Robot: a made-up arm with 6 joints.
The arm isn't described. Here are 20 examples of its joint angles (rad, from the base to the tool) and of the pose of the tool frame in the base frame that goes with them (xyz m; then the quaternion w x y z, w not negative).
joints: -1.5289 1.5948 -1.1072 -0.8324 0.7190 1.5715
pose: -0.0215 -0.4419 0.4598 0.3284 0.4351 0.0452 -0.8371
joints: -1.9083 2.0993 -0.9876 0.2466 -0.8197 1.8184
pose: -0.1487 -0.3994 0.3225 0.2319 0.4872 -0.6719 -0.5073
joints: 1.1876 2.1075 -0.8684 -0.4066 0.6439 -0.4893
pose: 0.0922 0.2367 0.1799 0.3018 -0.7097 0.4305 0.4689
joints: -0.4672 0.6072 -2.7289 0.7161 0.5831 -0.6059
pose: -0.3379 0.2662 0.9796 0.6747 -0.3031 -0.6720 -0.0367
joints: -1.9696 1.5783 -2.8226 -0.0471 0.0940 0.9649
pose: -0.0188 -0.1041 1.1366 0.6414 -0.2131 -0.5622 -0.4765
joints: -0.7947 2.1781 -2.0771 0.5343 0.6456 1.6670
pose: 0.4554 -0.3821 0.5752 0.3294 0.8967 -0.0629 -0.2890
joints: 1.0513 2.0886 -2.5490 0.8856 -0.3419 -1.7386
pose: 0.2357 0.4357 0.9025 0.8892 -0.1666 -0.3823 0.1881
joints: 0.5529 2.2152 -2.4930 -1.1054 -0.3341 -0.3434
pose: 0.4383 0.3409 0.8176 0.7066 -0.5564 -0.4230 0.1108
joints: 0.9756 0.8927 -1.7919 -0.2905 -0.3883 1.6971
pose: 0.0003 0.0788 1.0577 0.3378 0.6055 -0.1542 0.7039
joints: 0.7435 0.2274 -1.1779 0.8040 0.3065 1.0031
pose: -0.0136 0.0714 0.9425 0.4257 0.6720 0.1066 0.5965
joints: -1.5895 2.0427 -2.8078 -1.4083 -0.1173 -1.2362
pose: 0.0086 -0.3855 1.0189 0.1651 0.7100 -0.5152 0.4507
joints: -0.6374 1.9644 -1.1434 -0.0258 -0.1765 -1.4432
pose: 0.3797 -0.2585 0.3413 0.7185 -0.5452 0.4260 -0.0710
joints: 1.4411 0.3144 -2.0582 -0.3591 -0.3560 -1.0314
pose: -0.0870 -0.3563 0.9808 0.6319 0.2166 -0.7229 -0.1767
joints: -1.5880 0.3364 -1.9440 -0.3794 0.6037 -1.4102
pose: -0.0156 0.2039 1.0054 0.0738 -0.5868 0.2395 -0.7700
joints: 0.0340 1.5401 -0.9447 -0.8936 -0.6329 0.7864
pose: 0.4199 0.1025 0.5075 0.9640 -0.0027 0.0797 0.2537
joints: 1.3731 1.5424 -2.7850 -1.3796 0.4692 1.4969
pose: 0.0328 0.0905 1.1362 0.7118 0.4919 -0.2953 0.4051
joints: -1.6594 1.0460 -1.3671 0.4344 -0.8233 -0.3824
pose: -0.0288 -0.2665 0.9058 0.4616 -0.3336 -0.3894 -0.7239
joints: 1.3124 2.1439 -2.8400 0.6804 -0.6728 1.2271
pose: 0.1050 0.3515 0.9925 0.0736 0.8193 0.0187 0.5683
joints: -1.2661 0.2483 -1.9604 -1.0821 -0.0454 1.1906
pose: -0.0727 0.3423 0.9843 0.5548 -0.4375 -0.6219 -0.3377
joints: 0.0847 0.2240 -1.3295 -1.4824 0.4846 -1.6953
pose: -0.0632 -0.0494 0.9709 0.1339 -0.8021 0.1785 -0.5540
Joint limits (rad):
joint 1: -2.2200..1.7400
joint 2: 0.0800..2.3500
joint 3: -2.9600..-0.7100
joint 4: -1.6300..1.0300
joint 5: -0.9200..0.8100
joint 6: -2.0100..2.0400
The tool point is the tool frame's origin. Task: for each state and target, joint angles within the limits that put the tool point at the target. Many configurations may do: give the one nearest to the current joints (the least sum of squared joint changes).
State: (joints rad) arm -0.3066 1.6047 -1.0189 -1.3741 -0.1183 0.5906
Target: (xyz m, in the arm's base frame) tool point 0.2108 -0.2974 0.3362
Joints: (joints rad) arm -0.9417 1.5690 -0.7100 -1.2998 0.2543 0.5259
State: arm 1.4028 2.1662 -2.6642 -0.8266 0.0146 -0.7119
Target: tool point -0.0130 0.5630 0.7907
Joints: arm 1.5689 2.0702 -2.3027 -0.8025 0.1037 -0.7109
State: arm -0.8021 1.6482 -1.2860 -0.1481 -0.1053 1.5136
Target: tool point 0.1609 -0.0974 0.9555
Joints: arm -0.6998 0.7904 -1.3501 -0.1520 -0.3084 1.5142
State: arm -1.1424 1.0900 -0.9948 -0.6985 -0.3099 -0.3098
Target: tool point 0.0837 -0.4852 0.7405
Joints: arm -1.4709 1.6301 -1.6272 -0.6757 -0.2346 -0.3207
